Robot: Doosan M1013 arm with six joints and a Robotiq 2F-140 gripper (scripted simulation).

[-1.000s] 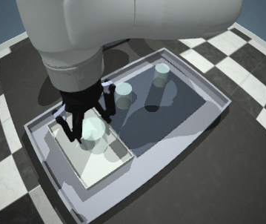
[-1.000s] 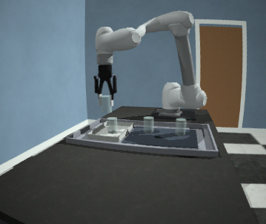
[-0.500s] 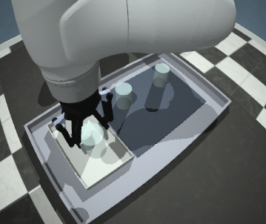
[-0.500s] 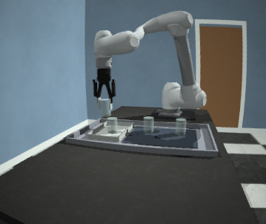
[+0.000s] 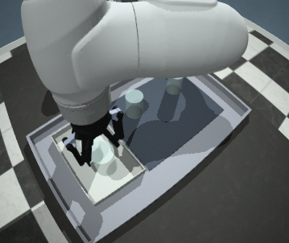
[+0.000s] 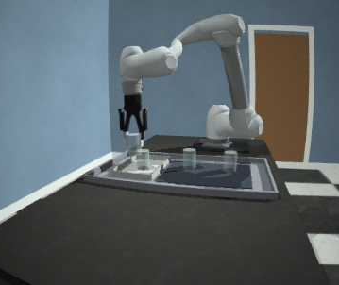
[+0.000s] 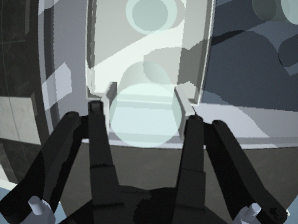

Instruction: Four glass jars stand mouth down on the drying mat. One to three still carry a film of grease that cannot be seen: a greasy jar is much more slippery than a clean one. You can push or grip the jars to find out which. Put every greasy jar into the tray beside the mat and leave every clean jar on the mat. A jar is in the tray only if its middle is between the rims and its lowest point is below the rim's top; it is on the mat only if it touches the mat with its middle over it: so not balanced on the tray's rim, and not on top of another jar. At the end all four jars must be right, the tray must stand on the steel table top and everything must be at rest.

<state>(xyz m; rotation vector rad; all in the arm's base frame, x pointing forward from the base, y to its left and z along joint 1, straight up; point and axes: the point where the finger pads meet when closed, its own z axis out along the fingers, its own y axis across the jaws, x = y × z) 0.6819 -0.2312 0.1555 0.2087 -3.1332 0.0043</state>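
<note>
The tray lies 90 mm behind my hand, 10 mm to the right of it and 160 mm below it. From my hand the other things lie so: drying mat (140 mm behind, 300 mm to the left, 160 mm below); then steel table top (110 mm behind, 200 mm to the left, 170 mm below).
</note>
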